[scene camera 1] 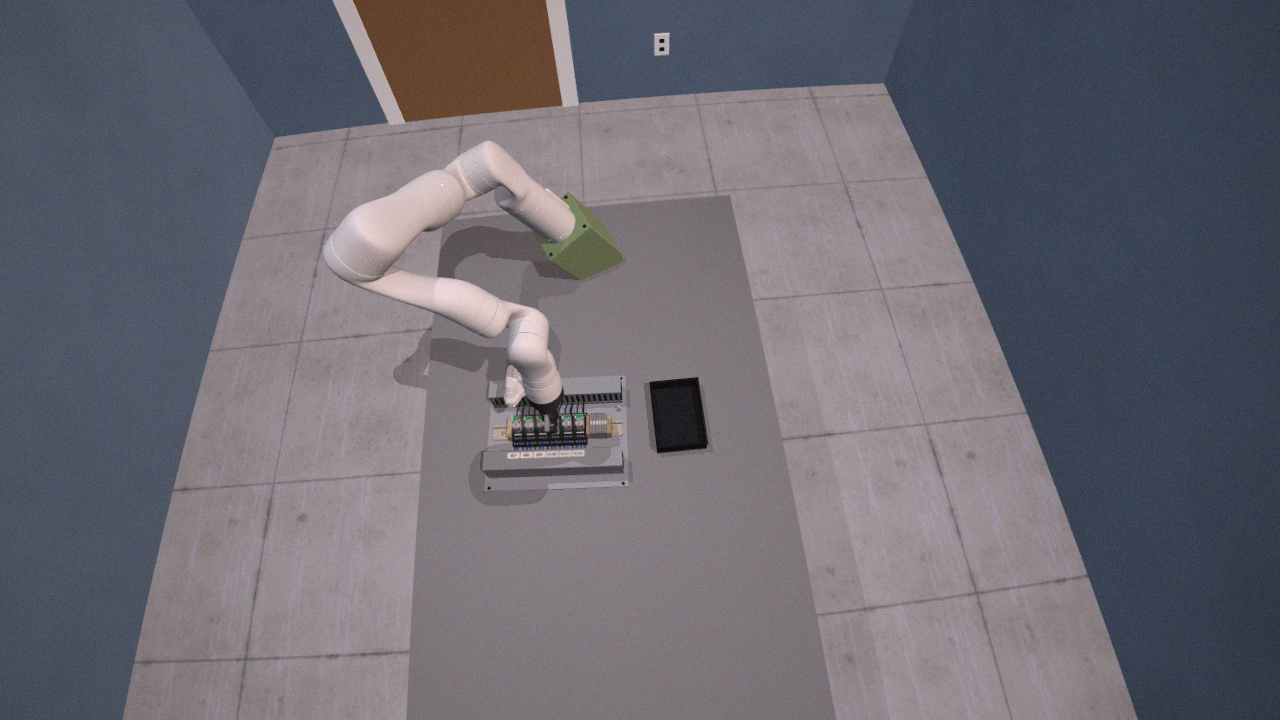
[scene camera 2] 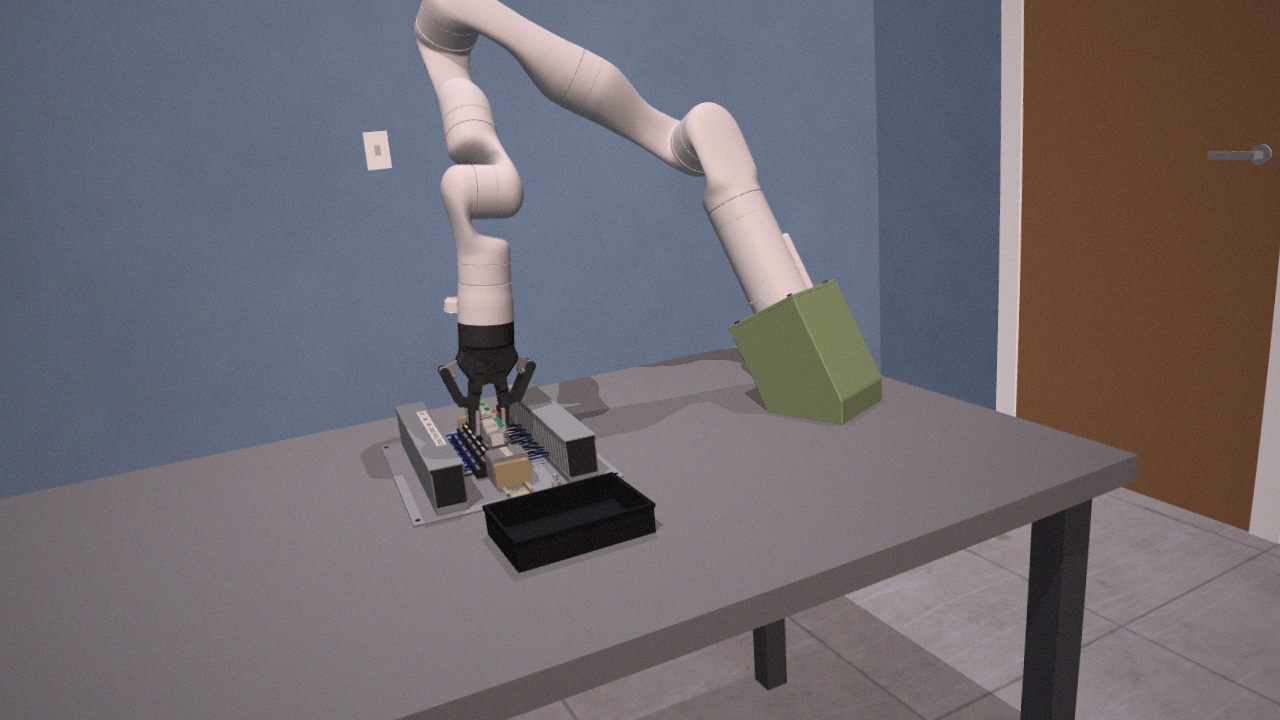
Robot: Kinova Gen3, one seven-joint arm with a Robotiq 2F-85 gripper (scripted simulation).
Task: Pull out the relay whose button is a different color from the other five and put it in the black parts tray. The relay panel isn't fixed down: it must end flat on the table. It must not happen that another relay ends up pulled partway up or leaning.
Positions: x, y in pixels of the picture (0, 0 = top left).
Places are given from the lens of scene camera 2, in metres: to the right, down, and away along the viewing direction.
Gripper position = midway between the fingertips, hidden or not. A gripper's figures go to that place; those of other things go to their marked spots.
my gripper (scene camera 2: 489, 433): -0.21, 0.10, 1.19
black parts tray (scene camera 2: 614, 512): -0.03, 0.18, 1.00
relay panel (scene camera 2: 438, 494): -0.24, 0.16, 1.02
